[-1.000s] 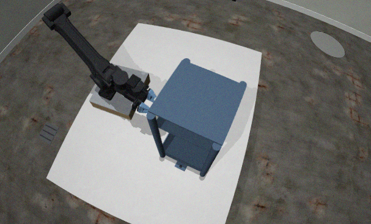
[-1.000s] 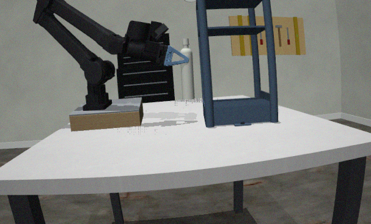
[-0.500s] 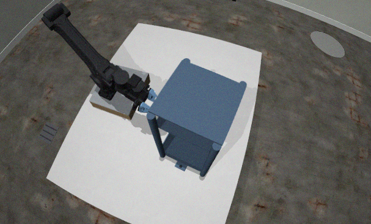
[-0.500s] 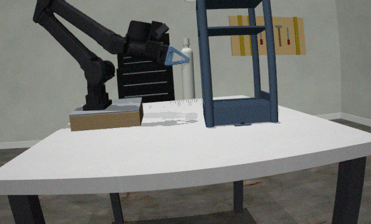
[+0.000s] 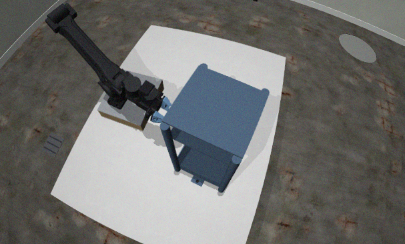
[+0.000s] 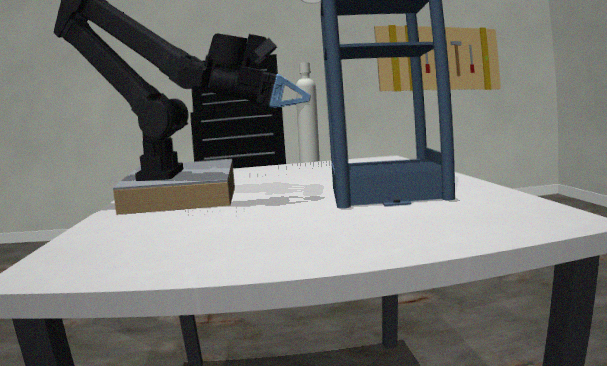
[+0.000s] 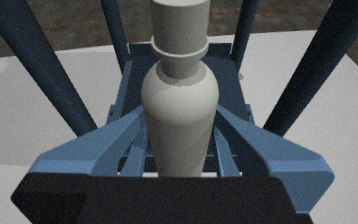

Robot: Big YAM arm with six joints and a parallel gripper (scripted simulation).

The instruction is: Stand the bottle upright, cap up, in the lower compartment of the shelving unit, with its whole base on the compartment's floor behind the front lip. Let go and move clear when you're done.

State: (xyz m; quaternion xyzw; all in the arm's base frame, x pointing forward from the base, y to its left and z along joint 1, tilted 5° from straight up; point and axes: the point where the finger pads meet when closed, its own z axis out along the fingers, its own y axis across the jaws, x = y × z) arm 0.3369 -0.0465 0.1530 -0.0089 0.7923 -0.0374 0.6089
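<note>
My gripper is now 160 mm short of the blue shelving unit.
</note>
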